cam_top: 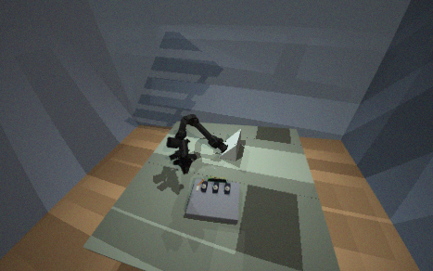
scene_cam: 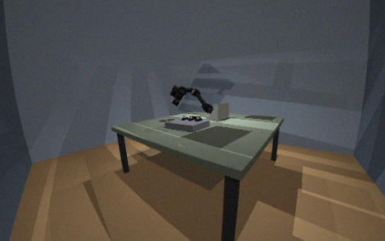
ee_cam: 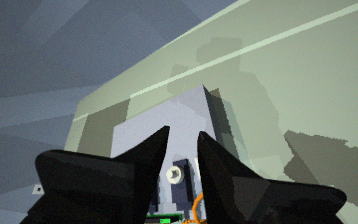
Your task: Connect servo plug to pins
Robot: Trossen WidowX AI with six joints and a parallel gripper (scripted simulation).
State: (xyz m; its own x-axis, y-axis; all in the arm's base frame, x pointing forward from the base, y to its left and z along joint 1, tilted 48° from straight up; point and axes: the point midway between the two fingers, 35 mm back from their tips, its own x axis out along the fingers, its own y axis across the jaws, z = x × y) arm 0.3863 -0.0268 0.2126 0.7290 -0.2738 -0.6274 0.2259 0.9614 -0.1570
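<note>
Now: the green band 80 mm behind my gripper tip, 110 mm to the left of it and 120 mm below it. Round my gripper tip: grey printed holder (70 mm ahead, 170 mm to the left, 170 mm below).
</note>
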